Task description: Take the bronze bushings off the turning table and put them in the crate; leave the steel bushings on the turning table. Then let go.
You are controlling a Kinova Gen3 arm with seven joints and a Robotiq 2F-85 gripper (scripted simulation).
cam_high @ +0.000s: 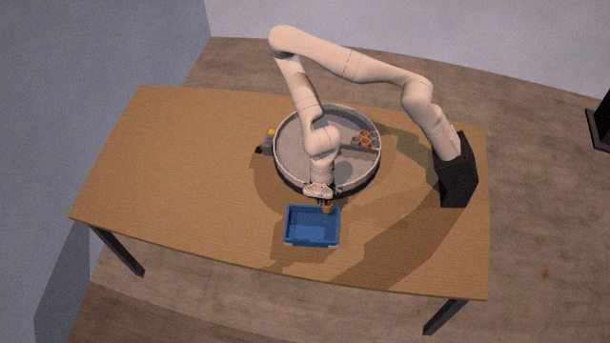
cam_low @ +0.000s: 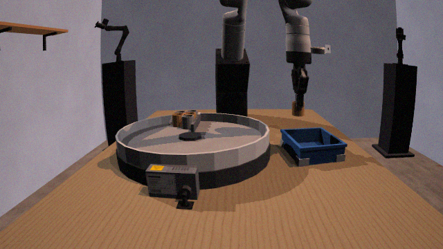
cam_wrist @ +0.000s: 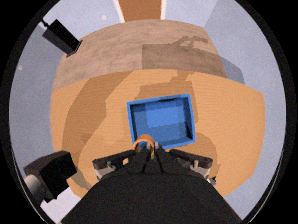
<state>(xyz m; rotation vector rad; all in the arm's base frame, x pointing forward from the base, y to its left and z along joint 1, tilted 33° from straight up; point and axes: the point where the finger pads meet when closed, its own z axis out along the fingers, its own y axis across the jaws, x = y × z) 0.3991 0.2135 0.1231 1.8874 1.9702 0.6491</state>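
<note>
The blue crate lies 120 mm below my hand, 40 mm to the left of it and 30 mm ahead of it.
</note>
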